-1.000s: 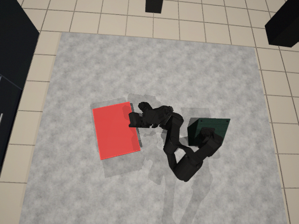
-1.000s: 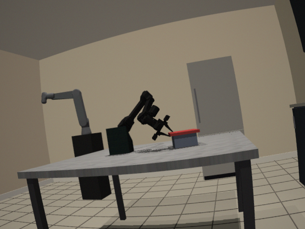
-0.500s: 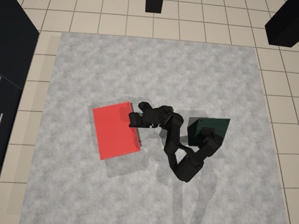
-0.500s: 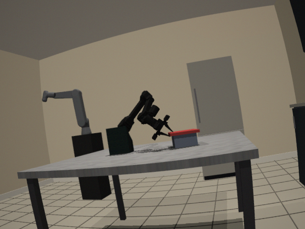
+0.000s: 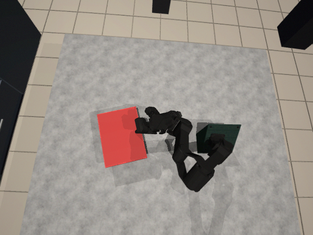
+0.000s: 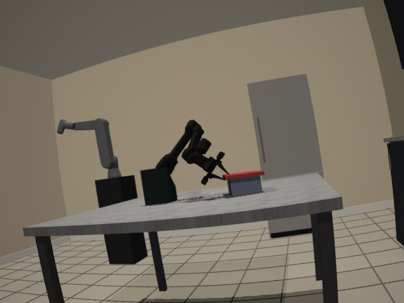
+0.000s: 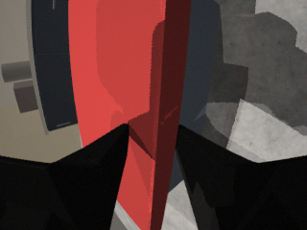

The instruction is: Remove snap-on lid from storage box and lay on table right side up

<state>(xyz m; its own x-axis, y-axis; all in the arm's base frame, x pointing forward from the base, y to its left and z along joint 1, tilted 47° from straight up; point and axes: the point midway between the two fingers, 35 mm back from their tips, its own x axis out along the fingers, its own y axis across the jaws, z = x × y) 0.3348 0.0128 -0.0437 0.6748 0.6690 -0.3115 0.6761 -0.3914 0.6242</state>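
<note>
My gripper tip is 7 cm short of the red lid and 2 cm to the right of it. The rest, counted from my gripper tip: grey-blue storage box: 7 cm ahead, 4 cm below, 2 cm to the left.
</note>
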